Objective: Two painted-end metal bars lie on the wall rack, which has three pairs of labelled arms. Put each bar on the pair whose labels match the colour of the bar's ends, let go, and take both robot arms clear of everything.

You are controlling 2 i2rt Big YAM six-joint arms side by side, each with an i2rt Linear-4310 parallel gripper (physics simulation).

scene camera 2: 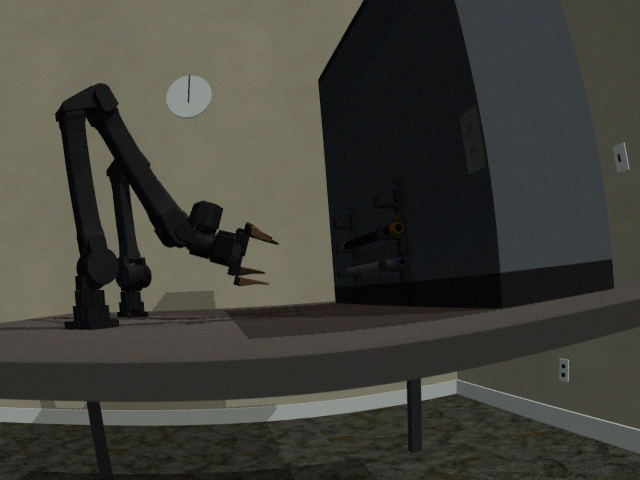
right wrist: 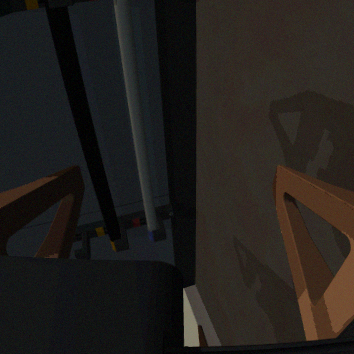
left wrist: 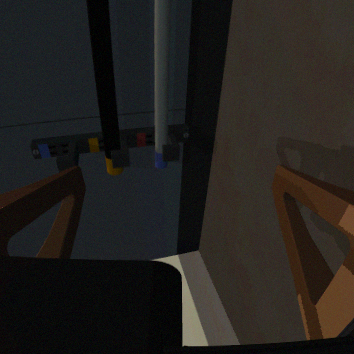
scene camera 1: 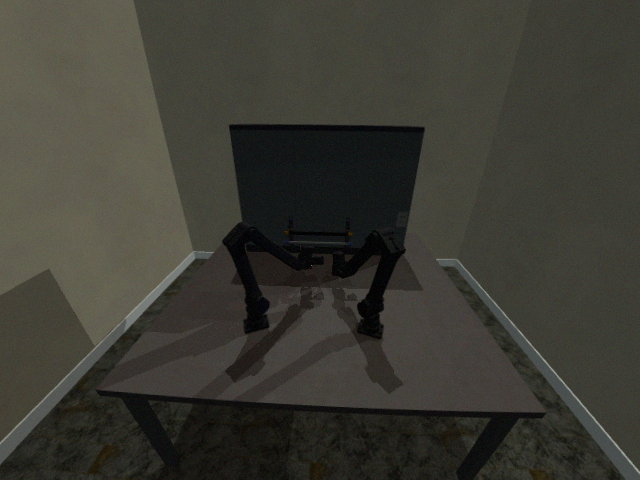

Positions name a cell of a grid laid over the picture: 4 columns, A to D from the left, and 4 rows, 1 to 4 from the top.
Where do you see a dark wall panel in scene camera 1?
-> At C2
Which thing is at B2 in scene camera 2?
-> My right gripper.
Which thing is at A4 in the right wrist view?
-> My right gripper.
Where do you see a dark wall panel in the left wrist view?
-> B3
